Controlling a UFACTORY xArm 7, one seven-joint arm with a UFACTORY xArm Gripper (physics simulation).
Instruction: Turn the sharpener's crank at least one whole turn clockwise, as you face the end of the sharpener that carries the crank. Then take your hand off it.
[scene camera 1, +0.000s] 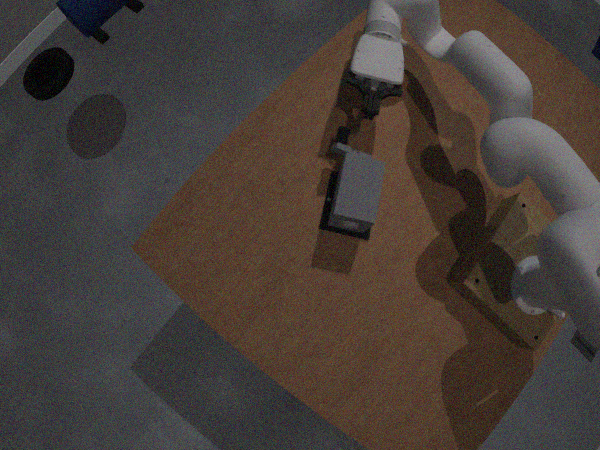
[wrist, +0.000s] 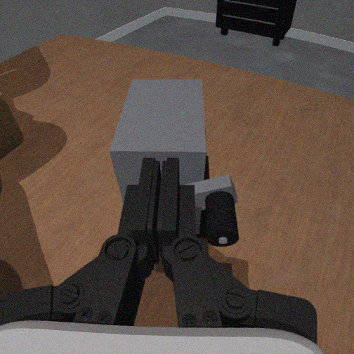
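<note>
The sharpener, a grey box on a black base, stands on the wooden table. Its grey crank arm points to the right of the box in the wrist view. The black crank handle sticks out from the arm's end toward the gripper's side. My gripper is shut and empty. In the scene view it is apart from the handle, back from the crank end; in the wrist view the handle is right of the fingers. The fingers hide part of the crank end.
The wooden table has its edge left of the sharpener in the scene view. The robot's base plate is at the right, with the arm above it. A dark cabinet stands on the floor beyond the table. A black disc is at the upper left.
</note>
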